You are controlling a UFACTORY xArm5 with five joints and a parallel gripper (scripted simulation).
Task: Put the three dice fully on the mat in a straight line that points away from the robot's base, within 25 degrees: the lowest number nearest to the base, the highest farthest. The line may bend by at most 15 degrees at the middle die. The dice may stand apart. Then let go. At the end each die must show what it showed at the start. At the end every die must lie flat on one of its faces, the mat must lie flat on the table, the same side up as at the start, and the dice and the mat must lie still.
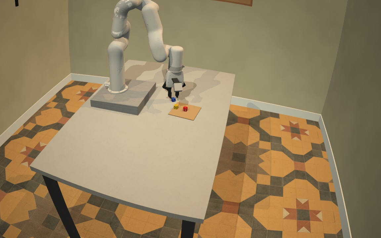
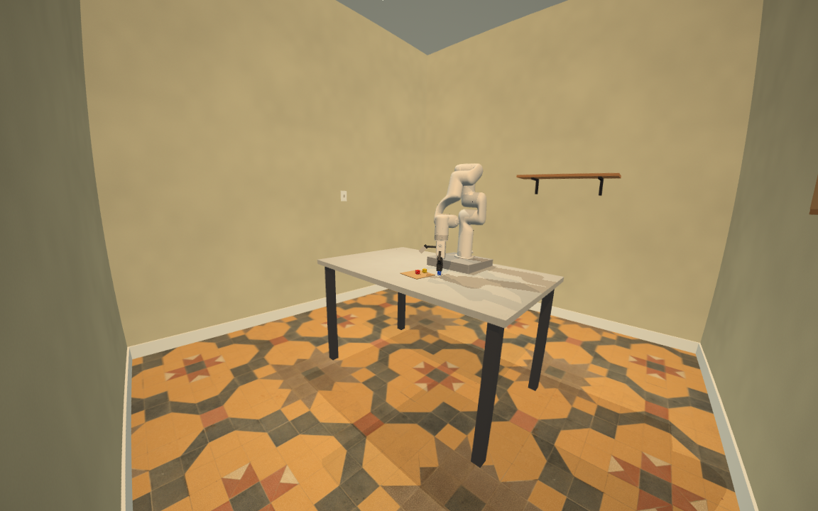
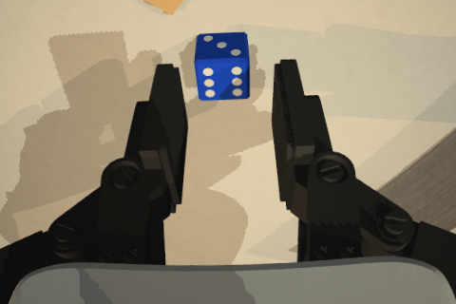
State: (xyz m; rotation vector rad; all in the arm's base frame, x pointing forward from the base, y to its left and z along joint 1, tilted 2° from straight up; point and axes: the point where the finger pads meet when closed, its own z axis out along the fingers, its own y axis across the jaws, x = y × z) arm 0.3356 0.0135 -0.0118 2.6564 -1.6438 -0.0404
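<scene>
Now: the blue die 4 cm below my hand. From my hand the other things lie so: red die: 8 cm ahead, 9 cm to the right, 3 cm below; then yellow die: 3 cm ahead, 8 cm to the right, 3 cm below; then mat: 8 cm ahead, 9 cm to the right, 4 cm below.
</scene>
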